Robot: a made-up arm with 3 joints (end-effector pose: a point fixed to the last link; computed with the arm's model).
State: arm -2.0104 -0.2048 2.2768
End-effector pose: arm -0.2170 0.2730 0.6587 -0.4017 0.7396 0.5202 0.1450
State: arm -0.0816 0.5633 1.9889
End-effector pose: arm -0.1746 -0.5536 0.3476 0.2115 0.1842 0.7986 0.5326
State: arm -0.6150 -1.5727 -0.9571
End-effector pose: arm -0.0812 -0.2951 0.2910 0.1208 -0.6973 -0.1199 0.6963
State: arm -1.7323 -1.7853 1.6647
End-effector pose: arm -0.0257 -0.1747 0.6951 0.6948 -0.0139 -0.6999 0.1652
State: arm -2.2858 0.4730 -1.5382
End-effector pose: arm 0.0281 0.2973 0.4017 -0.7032 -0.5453 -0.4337 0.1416
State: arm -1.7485 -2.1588 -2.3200
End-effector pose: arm -0.0828 0.0730 0.6405 0.3741 -0.5577 -0.0075 0.7409
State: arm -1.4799 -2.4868 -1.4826
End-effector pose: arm -0.0691 -0.0776 0.5169 0.3123 -0.6622 0.3105 0.6063
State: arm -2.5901 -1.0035 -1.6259
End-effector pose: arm -0.0584 0.3793 0.3007 -0.4848 -0.7027 0.1447 0.5002
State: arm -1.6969 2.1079 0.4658
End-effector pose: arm 0.1555 0.2101 0.4663 -0.2281 0.6448 -0.5592 0.4684
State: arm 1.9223 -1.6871 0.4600
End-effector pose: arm -0.0539 0.3487 -0.1260 0.4332 -0.5407 -0.5095 0.5103
